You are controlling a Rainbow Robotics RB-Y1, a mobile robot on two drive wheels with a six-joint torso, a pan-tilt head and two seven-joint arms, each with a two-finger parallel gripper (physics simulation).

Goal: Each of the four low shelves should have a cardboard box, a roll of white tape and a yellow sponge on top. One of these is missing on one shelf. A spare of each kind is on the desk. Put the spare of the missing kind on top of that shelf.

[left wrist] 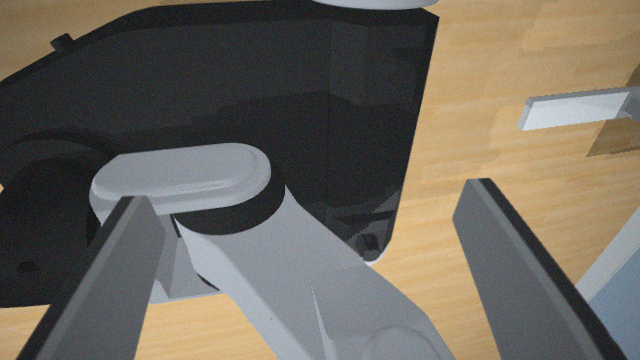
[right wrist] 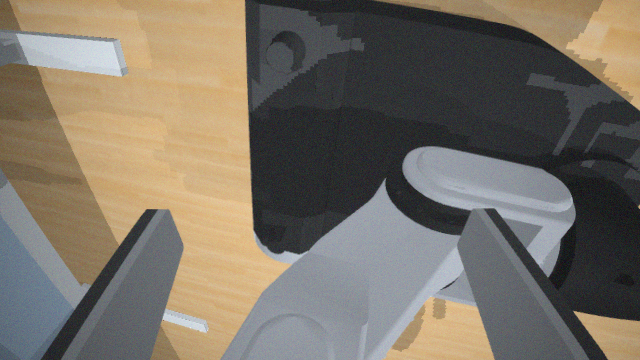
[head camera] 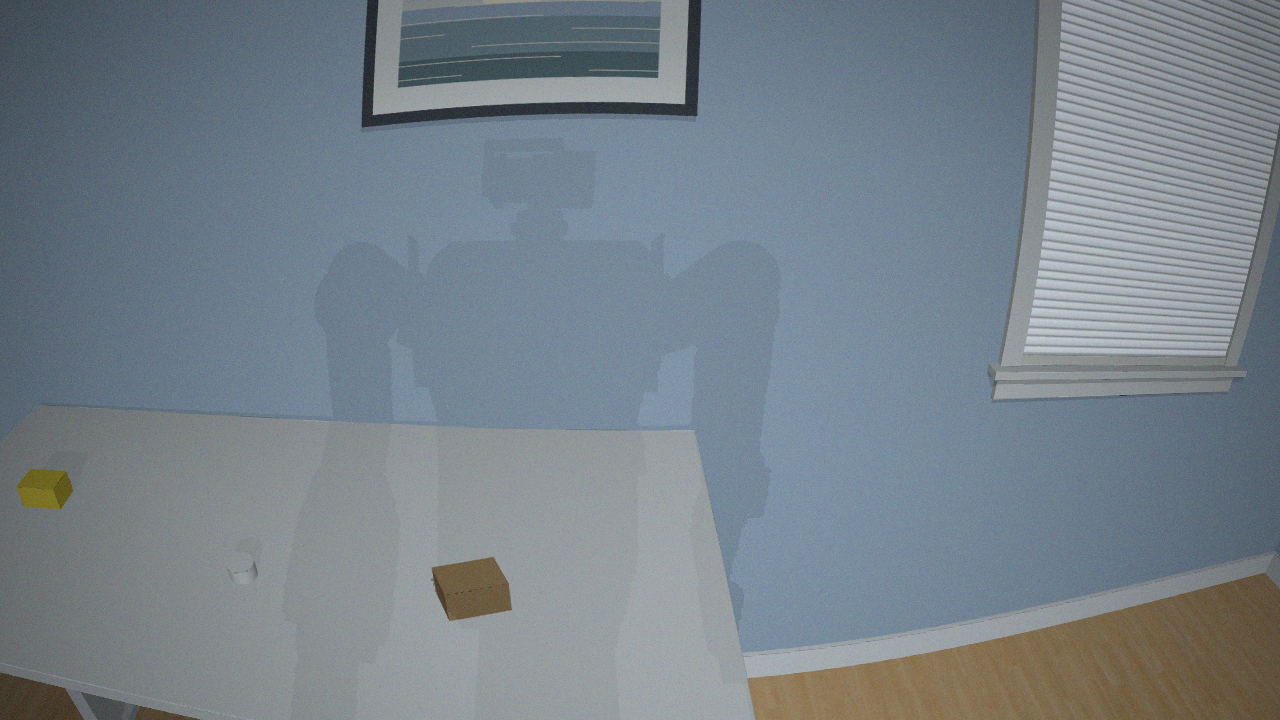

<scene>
In view: the left gripper [left wrist: 309, 207], the right gripper [right wrist: 321, 228], a brown cardboard box [head camera: 474, 588], a desk [head camera: 607, 538] and a window with blinds [head camera: 1141, 248].
</scene>
